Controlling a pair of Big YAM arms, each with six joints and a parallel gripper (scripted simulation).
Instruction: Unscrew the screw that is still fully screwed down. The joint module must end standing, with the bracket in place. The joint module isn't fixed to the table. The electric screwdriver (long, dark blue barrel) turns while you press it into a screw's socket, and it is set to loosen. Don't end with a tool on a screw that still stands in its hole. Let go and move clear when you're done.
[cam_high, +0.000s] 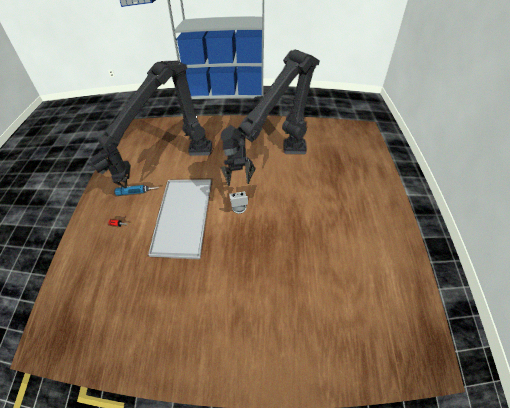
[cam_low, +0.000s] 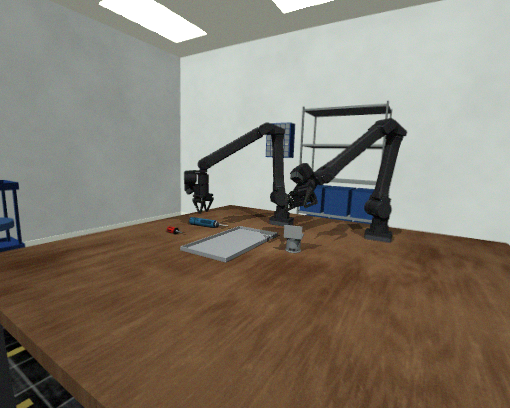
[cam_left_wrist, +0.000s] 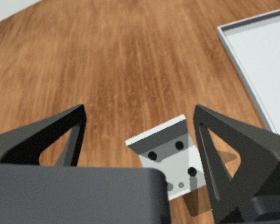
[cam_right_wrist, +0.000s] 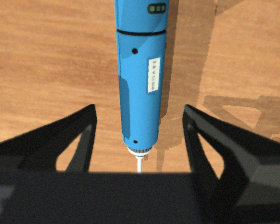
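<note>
Right now my left hand is 3 cm past the screw, 1 cm to the right of it and 11 cm above it. The rest, counted from my left hand: flat grey tray: 3 cm ahead, 26 cm to the right, 17 cm below; then grey bracket: 1 cm behind, 11 cm below; then small red-handled tool: 8 cm ahead, 57 cm to the right, 17 cm below.
</note>
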